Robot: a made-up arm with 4 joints. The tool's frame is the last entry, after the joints.
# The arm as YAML. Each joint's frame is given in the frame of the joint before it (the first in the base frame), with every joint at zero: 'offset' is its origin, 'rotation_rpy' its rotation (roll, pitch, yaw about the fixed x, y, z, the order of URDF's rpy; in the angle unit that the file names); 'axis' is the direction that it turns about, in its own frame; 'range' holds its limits. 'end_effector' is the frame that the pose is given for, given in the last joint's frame.
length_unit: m
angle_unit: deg
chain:
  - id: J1
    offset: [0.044, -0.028, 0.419]
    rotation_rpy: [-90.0, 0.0, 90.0]
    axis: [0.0, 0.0, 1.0]
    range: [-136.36, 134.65]
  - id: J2
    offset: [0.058, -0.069, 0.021]
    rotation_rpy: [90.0, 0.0, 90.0]
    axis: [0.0, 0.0, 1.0]
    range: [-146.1, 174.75]
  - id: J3
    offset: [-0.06, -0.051, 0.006]
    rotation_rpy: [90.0, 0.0, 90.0]
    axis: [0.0, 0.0, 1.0]
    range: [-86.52, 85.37]
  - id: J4
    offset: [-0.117, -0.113, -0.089]
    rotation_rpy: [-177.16, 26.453, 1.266]
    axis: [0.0, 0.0, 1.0]
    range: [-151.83, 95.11]
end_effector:
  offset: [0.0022, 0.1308, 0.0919]
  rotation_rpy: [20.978, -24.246, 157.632]
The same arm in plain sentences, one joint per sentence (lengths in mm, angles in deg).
The arm has four revolute joints in a row. What follows holds with every joint at zero, and every direction is one of the base frame's. The first joint lies 44.0 mm along +x and 28.0 mm along -y and 419.0 mm along +z from the base frame's origin and rotates about -x, from -136.36 to 134.65 deg. The second joint lies 21.0 mm along -x and 58.0 mm along +y and 69.0 mm along +z from the first joint and rotates about +y, from -146.10 to 174.75 deg. The third joint lies 51.0 mm along +x and 6.0 mm along +y and 60.0 mm along +z from the second joint and rotates about -z, from -86.52 to 85.37 deg. The fourth joint lies 117.0 mm along +x and 113.0 mm along -y and 89.0 mm along +z from the third joint and rotates about the direction (0.445901, 0.0397, 0.894202), from -151.83 to 95.11 deg. The tool frame, which is the frame that the pose is given for, lies 39.0 mm along +x and 127.0 mm along -y and 89.0 mm along +z from the fourth joint; its axes are the base frame's turned by roll 8.82, pitch -0.40 and yaw -20.31 deg (as in URDF: about the fixed x, then y, then z).
